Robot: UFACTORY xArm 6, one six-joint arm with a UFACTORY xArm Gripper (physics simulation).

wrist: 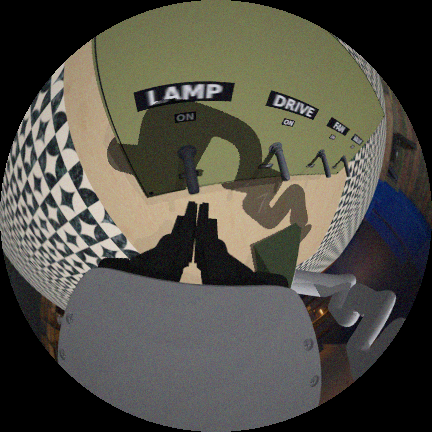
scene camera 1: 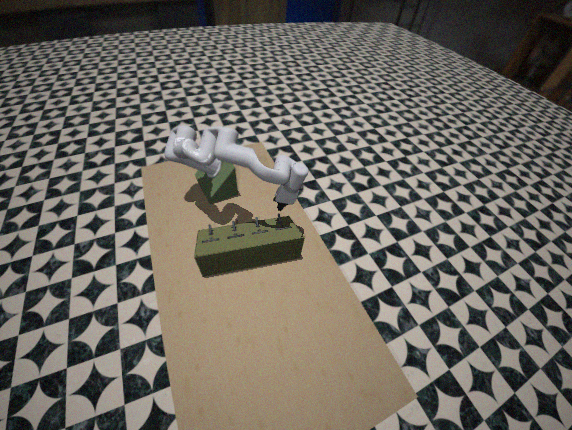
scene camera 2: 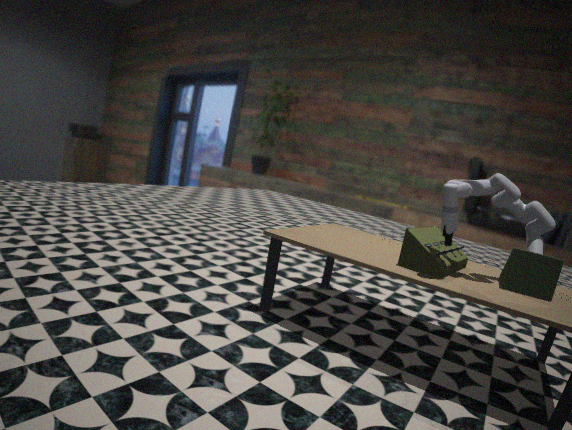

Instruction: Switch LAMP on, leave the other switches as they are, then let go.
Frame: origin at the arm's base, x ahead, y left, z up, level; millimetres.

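Where they show: gripper, fingertip midpoint: [wrist: 197,216] [scene camera 1: 279,208] [scene camera 2: 448,245]; arm's base, origin of the base link: [wrist: 289,279] [scene camera 1: 214,167] [scene camera 2: 533,266].
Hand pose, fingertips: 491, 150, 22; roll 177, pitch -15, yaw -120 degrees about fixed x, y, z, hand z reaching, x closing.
Note:
Each offset is from my fingertips to the top centre of the thing, as dx, dy, dz. "spot": to the spot under its first point. Level surfaces: height alone.
The green switch box [scene camera 1: 250,257] [scene camera 2: 414,250] [wrist: 225,45] stands on the table. Its LAMP label @(+97, -38, -25) [wrist: 185,93] and the small ON label @(spot: +75, -30, -43) [wrist: 185,117] show in the wrist view. The dark LAMP lever @(+21, -11, -30) [scene camera 1: 279,219] [wrist: 190,170] is at the box's right end in scene camera 1; in the wrist view it slants away from ON, towards the fingers. The DRIVE lever @(-19, -124, -30) [wrist: 281,162] and FAN lever @(-60, -237, -30) [wrist: 323,164] slant much the same way. My gripper [scene camera 1: 280,209] [scene camera 2: 448,243] [wrist: 197,216] is shut and empty, with its tips close to the LAMP lever's free end; contact is not visible.
A second green block [scene camera 1: 226,186] [scene camera 2: 530,275] [wrist: 280,254] stands near the arm's base on the wooden table @(dz -162) [scene camera 1: 270,325] [scene camera 2: 325,240] [wrist: 80,90]. A fourth lever @(-100, -350, -30) [scene camera 1: 210,230] [wrist: 344,165] is at the far end of the box. The arm's shadow falls across the box.

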